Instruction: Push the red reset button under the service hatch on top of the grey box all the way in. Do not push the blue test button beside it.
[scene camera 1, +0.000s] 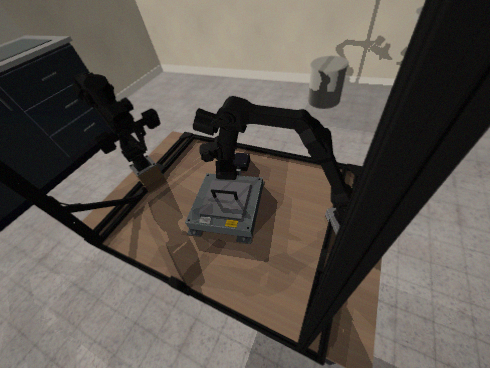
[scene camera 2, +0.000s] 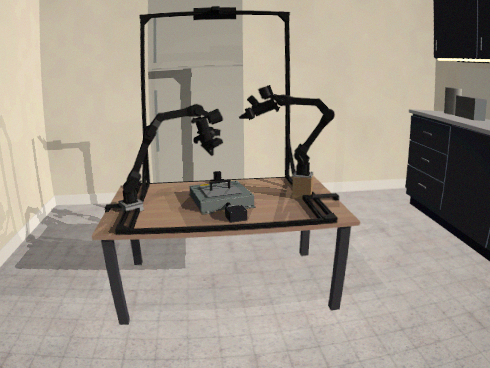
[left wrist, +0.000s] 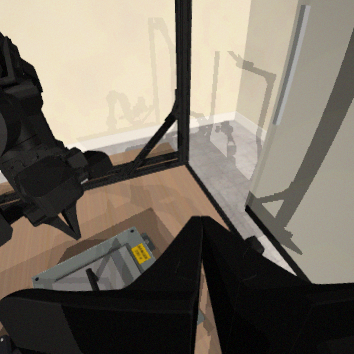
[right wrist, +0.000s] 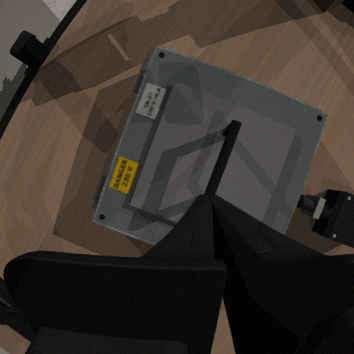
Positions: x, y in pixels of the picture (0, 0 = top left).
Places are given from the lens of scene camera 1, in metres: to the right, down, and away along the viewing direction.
left gripper (scene camera 1: 146, 150): -0.29, -0.10, 0.65
right gripper (scene camera 1: 221, 174): -0.08, -0.03, 0.79
